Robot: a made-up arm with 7 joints.
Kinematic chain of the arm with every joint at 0, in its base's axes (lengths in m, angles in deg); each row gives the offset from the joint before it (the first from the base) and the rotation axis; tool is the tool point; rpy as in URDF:
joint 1: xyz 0 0 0 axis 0.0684 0.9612 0.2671
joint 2: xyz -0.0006 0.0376 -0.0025 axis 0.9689 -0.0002 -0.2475
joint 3: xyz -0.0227 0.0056 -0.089 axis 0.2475 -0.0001 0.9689
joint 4: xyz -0.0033 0 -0.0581 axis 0.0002 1 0
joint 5: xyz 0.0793 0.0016 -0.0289 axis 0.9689 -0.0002 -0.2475
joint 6: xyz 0.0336 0 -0.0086 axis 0.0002 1 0
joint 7: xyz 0.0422 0 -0.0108 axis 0.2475 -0.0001 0.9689
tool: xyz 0 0 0 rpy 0 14.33 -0.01
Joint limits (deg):
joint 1: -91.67..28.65
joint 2: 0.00..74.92
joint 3: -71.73..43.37
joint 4: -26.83..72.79
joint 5: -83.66..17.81
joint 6: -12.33..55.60
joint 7: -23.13..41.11
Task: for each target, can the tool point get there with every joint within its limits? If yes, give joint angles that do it. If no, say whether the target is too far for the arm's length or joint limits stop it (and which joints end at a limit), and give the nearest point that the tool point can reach.
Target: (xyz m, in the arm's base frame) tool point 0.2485 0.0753 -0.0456
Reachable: yes | joints -66.38 63.28 -53.05 3.34 -29.27 20.13 15.28
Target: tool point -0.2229 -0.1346 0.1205
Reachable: no: joint limits stop it (at a limit: joint 1, joint 2, joint 3, joint 4, joint 5, joint 6) | nearest point -0.0431 -0.1053 -0.0883 | short by 0.277 m
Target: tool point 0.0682 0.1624 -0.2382
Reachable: yes | joints -5.14 54.18 -48.08 25.40 4.46 10.38 4.83
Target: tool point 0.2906 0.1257 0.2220
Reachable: no: too far | nearest point 0.2354 0.1220 0.1461 | short by 0.094 m
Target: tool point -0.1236 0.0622 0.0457
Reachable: no: joint limits stop it (at a limit: joint 1, joint 2, joint 3, joint 4, joint 6) | nearest point -0.0128 0.1257 0.1554 | short by 0.168 m
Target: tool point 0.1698 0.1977 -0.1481
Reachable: yes | joints -19.86 40.39 16.36 19.64 -26.25 45.14 20.52
